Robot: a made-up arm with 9 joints. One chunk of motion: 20 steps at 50 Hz.
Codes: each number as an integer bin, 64 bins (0 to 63) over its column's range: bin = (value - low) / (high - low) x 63, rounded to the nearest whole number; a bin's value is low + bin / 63 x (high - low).
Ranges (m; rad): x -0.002..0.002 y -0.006..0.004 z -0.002..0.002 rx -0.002..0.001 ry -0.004..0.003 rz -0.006..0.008
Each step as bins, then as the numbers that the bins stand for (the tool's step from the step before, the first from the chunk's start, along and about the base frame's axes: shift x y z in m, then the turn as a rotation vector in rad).
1 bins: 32 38 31 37 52 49
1 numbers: 0.00003 0.00003 -0.00003 -0.00024 0.00178 0.00489
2 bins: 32 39 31 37 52 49
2 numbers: 0.00003 0.00019 -0.00003 -0.00024 0.00178 0.00489
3 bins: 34 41 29 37 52 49
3 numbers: 0.00016 0.00051 -0.00016 -0.00024 0.00178 0.00489
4 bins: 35 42 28 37 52 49
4 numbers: 0.00022 0.00067 -0.00022 -0.00024 0.00178 0.00489
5 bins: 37 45 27 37 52 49
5 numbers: 0.00035 0.00114 -0.00029 -0.00024 0.00178 0.00489
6 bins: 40 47 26 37 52 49
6 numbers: 0.00054 0.00146 -0.00035 -0.00024 0.00178 0.00489
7 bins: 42 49 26 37 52 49
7 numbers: 0.00067 0.00178 -0.00035 -0.00024 0.00178 0.00489
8 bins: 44 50 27 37 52 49
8 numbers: 0.00079 0.00194 -0.00029 -0.00024 0.00178 0.00489
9 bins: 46 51 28 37 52 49
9 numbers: 0.00092 0.00210 -0.00022 -0.00024 0.00178 0.00489
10 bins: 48 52 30 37 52 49
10 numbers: 0.00105 0.00225 -0.00010 -0.00024 0.00178 0.00489
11 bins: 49 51 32 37 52 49
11 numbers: 0.00111 0.00210 0.00003 -0.00024 0.00178 0.00489
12 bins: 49 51 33 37 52 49
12 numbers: 0.00111 0.00210 0.00010 -0.00024 0.00178 0.00489
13 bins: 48 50 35 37 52 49
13 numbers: 0.00105 0.00194 0.00022 -0.00024 0.00178 0.00489
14 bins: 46 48 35 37 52 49
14 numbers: 0.00092 0.00162 0.00022 -0.00024 0.00178 0.00489
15 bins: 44 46 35 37 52 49
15 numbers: 0.00079 0.00130 0.00022 -0.00024 0.00178 0.00489
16 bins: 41 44 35 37 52 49
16 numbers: 0.00060 0.00098 0.00022 -0.00024 0.00178 0.00489
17 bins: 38 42 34 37 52 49
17 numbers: 0.00041 0.00067 0.00016 -0.00024 0.00178 0.00489
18 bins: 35 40 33 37 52 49
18 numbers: 0.00022 0.00035 0.00010 -0.00024 0.00178 0.00489
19 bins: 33 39 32 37 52 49
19 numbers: 0.00010 0.00019 0.00003 -0.00024 0.00178 0.00489
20 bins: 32 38 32 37 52 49
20 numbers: 0.00003 0.00003 0.00003 -0.00024 0.00178 0.00489
